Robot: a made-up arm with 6 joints.
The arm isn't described. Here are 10 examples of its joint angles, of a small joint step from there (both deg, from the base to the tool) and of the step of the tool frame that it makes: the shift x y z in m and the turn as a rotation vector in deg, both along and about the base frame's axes.
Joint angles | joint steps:
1: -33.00 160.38 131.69 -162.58 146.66 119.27 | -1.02 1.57 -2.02 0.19 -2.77 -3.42
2: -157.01 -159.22 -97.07 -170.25 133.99 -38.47 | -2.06 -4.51 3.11 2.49 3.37 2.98
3: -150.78 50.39 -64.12 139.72 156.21 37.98 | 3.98 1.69 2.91 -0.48 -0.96 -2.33
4: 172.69 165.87 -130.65 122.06 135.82 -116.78 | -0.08 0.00 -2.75 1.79 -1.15 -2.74
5: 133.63 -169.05 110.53 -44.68 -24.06 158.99 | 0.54 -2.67 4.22 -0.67 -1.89 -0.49
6: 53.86 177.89 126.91 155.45 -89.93 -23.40 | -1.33 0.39 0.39 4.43 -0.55 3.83
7: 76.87 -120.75 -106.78 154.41 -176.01 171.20 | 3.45 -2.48 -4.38 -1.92 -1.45 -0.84
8: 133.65 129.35 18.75 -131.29 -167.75 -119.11 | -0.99 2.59 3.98 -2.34 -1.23 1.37
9: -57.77 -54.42 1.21 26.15 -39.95 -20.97 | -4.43 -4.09 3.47 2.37 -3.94 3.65
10: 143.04 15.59 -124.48 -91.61 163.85 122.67 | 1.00 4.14 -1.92 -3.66 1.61 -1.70
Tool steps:
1: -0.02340 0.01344 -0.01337 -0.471 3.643 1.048
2: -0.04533 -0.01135 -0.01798 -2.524 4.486 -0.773
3: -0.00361 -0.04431 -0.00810 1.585 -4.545 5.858
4: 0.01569 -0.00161 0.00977 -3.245 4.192 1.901
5: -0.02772 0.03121 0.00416 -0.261 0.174 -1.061
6: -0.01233 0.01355 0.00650 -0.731 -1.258 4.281
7: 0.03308 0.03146 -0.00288 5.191 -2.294 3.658
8: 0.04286 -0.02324 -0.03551 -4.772 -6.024 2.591
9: 0.05304 0.06711 -0.06031 -6.688 1.104 -1.689
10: -0.04456 0.02671 -0.00982 -2.675 -1.222 3.173
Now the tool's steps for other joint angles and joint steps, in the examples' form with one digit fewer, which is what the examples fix.
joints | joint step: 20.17 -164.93 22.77 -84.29 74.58 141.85 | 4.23 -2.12 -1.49 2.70 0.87 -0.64
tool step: 0.0648 -0.0110 -0.0182 -0.87 -3.48 2.64
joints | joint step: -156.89 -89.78 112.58 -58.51 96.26 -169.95 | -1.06 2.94 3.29 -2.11 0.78 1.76
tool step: -0.0227 -0.0162 0.0115 1.60 -4.87 -3.82
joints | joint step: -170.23 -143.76 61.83 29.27 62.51 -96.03 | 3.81 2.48 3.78 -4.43 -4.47 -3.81
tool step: 0.0032 0.0782 0.0732 -5.74 -1.97 1.68
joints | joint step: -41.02 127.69 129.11 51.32 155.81 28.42 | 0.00 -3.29 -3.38 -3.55 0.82 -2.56
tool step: 0.0190 -0.0228 0.0074 -3.39 -6.22 -0.90
